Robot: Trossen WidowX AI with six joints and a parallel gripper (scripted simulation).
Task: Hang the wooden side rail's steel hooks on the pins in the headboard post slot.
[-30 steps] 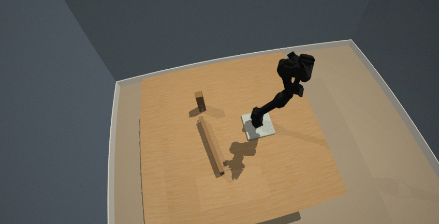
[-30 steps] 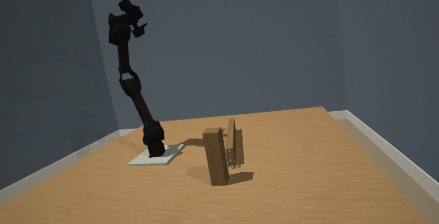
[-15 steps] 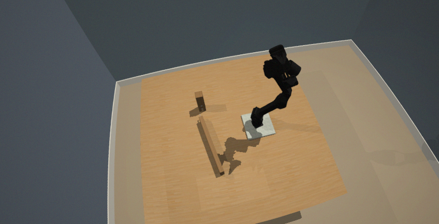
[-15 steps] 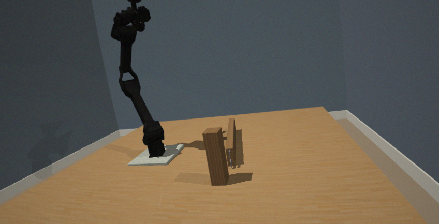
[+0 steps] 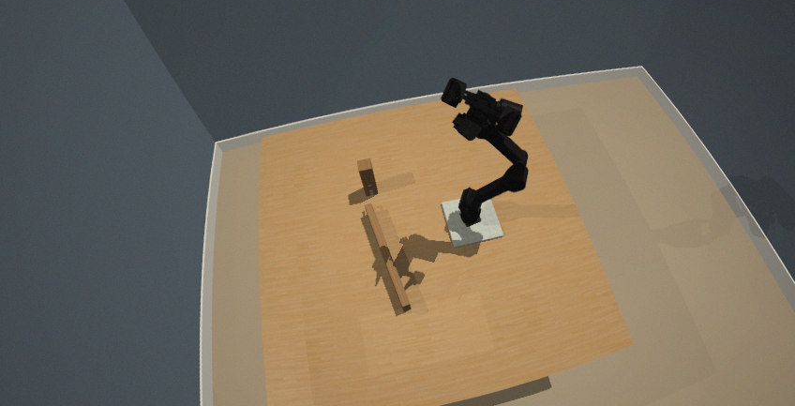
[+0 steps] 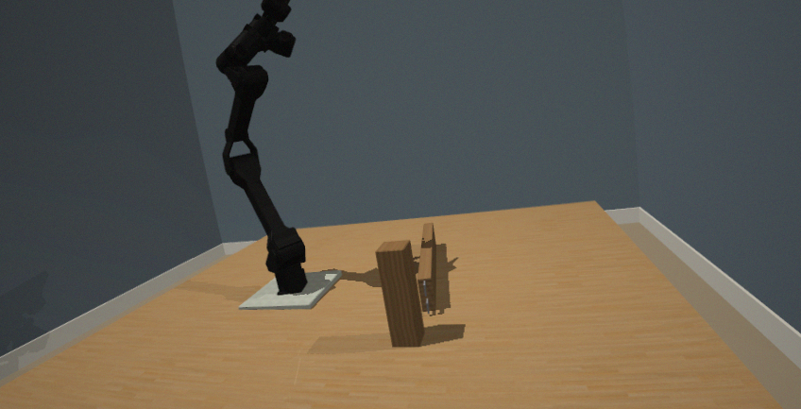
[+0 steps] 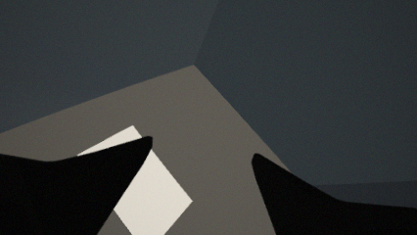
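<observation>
Now: gripper tip 210 mm short of the wooden headboard post, 380 mm to the left of it and 640 mm above it.
</observation>
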